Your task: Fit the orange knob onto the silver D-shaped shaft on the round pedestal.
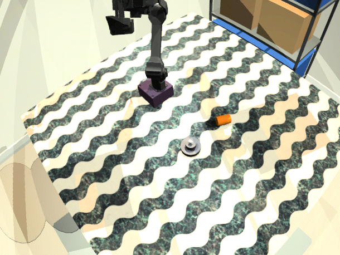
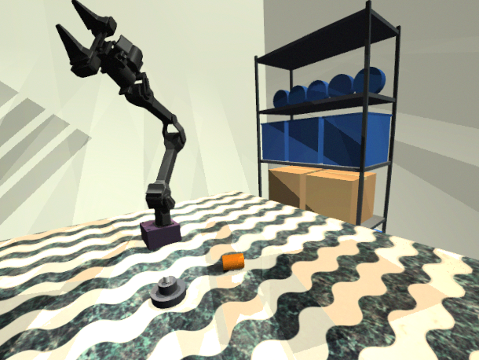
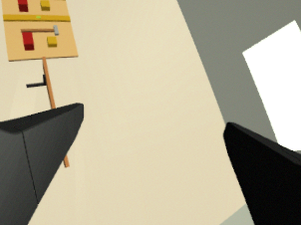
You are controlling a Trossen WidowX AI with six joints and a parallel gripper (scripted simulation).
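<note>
The orange knob is 65 cm below my gripper tip, 32 cm to the left of it and 16 cm ahead of it. Also, from my gripper tip: round grey pedestal 63 cm below, 14 cm ahead, 11 cm to the left.
</note>
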